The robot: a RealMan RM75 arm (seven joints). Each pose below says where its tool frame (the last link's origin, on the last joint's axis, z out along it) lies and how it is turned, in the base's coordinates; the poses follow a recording.
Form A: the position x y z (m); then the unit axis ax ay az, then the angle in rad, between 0 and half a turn.
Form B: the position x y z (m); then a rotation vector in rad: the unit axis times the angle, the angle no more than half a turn. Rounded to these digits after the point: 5 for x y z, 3 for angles.
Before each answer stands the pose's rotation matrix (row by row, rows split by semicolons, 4 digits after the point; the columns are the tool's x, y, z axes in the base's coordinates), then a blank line. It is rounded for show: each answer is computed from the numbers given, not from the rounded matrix.
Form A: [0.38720 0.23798 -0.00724 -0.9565 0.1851 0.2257 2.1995]
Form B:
0.8647 -0.4637 -0.1931; -0.0986 -0.5337 0.8399; -0.4925 -0.7072 -0.5072

[0.38720 0.23798 -0.00724 -2.104 0.407 0.496]
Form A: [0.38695 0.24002 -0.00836 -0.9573 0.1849 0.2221 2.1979]
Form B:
0.8675 -0.4607 -0.1877; -0.1010 -0.5325 0.8403; -0.4871 -0.7100 -0.5085

[0.38695 0.24002 -0.00836 -2.104 0.406 0.488]
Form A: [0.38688 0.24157 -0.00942 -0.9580 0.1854 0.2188 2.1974]
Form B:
0.8695 -0.4590 -0.1823; -0.1045 -0.5319 0.8404; -0.4827 -0.7116 -0.5105

[0.38688 0.24157 -0.00942 -2.105 0.407 0.481]
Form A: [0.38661 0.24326 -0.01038 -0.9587 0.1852 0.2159 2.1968]
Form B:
0.8717 -0.4565 -0.1782; -0.1066 -0.5315 0.8403; -0.4783 -0.7135 -0.5120

[0.38661 0.24326 -0.01038 -2.106 0.407 0.474]
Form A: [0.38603 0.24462 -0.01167 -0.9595 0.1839 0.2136 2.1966]
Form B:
0.8740 -0.4529 -0.1759; -0.1067 -0.5321 0.8399; -0.4740 -0.7154 -0.5134

[0.38603 0.24462 -0.01167 -2.108 0.404 0.469]
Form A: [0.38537 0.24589 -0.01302 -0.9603 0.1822 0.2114 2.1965]
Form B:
0.8765 -0.4488 -0.1742; -0.1061 -0.5330 0.8394; -0.4696 -0.7173 -0.5148

[0.38537 0.24589 -0.01302 -2.109 0.400 0.464]
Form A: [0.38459 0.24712 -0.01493 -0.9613 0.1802 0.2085 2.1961]
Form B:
0.8796 -0.4437 -0.1716; -0.1056 -0.5339 0.8390; -0.4638 -0.7198 -0.5164

[0.38459 0.24712 -0.01493 -2.111 0.396 0.458]
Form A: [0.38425 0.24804 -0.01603 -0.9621 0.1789 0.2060 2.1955]
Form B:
0.8820 -0.4399 -0.1690; -0.1057 -0.5341 0.8388; -0.4592 -0.7220 -0.5176

[0.38425 0.24804 -0.01603 -2.112 0.393 0.452]
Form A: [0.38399 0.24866 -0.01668 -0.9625 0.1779 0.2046 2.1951]
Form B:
0.8835 -0.4374 -0.1677; -0.1053 -0.5344 0.8387; -0.4564 -0.7233 -0.5182

[0.38399 0.24866 -0.01668 -2.113 0.391 0.449]
